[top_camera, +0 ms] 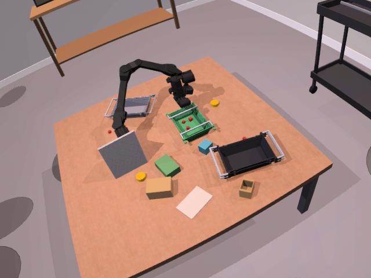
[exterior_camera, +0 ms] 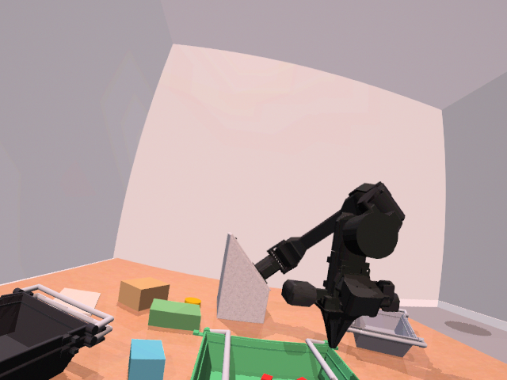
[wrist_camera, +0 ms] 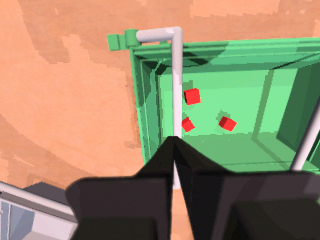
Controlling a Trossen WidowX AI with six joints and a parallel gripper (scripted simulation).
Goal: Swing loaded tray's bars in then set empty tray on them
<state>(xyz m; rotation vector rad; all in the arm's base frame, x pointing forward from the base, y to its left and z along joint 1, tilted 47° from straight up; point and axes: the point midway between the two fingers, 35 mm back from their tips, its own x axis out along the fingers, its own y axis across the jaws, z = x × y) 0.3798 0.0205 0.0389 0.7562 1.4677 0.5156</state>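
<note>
Now: gripper tip 220 mm past the grey tray, 310 mm to the right of it and 50 mm above it. From my gripper tip the other things lie so: white sheet (270 mm behind, 520 mm to the right, 90 mm below); blue cube (40 mm behind, 290 mm to the right, 70 mm below); green block (270 mm behind, 260 mm to the right, 70 mm below).
</note>
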